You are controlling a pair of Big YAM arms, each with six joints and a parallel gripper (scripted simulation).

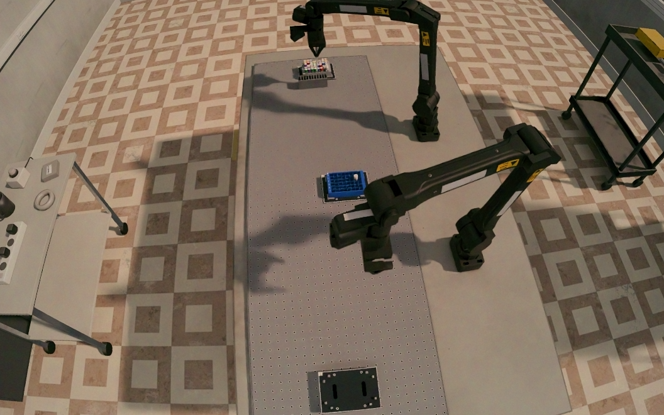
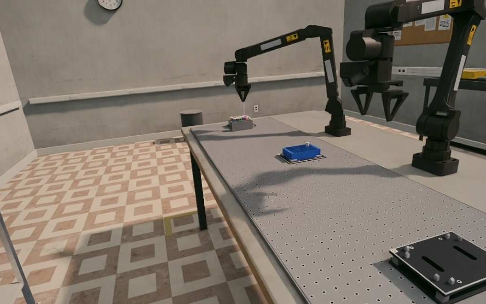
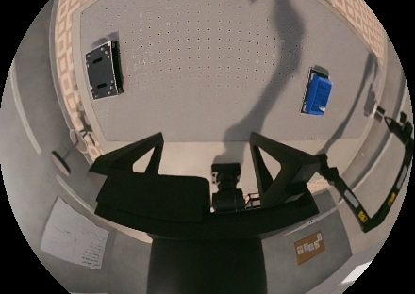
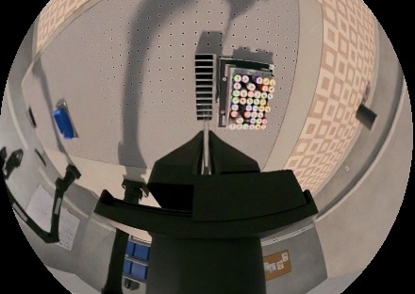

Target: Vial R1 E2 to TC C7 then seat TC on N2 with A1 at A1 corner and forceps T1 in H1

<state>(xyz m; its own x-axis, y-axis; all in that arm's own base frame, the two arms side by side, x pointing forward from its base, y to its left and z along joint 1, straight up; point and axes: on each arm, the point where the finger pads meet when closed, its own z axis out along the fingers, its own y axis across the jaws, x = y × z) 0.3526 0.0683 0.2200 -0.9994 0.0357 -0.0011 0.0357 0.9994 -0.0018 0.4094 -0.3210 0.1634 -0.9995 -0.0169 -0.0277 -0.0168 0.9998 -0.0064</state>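
The forceps T1 is 30 mm below my right hand. From my right hand the other things lie so: nest N2: 1270 mm to the left, 140 mm below, 30 mm ahead.
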